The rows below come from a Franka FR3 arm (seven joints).
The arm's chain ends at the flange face. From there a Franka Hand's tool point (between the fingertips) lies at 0.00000 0.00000 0.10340 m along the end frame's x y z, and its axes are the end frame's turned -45 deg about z.
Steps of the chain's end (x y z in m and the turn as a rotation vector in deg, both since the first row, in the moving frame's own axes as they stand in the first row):
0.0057, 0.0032, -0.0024, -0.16, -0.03, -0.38
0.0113, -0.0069, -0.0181, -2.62, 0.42, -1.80
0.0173, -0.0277, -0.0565, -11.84, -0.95, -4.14
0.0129, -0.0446, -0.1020, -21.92, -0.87, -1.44
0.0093, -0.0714, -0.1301, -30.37, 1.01, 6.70
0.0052, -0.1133, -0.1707, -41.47, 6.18, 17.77
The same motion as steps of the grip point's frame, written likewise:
0.0015, 0.0065, -0.0024, -0.09, -0.13, -0.38
0.0101, 0.0070, -0.0182, -2.15, -1.56, -1.80
0.0161, 0.0070, -0.0587, -7.70, -9.04, -4.14
0.0126, 0.0042, -0.1095, -14.88, -16.11, -1.44
0.0191, -0.0079, -0.1443, -22.19, -20.76, 6.70
0.0344, -0.0285, -0.1970, -33.69, -24.95, 17.77

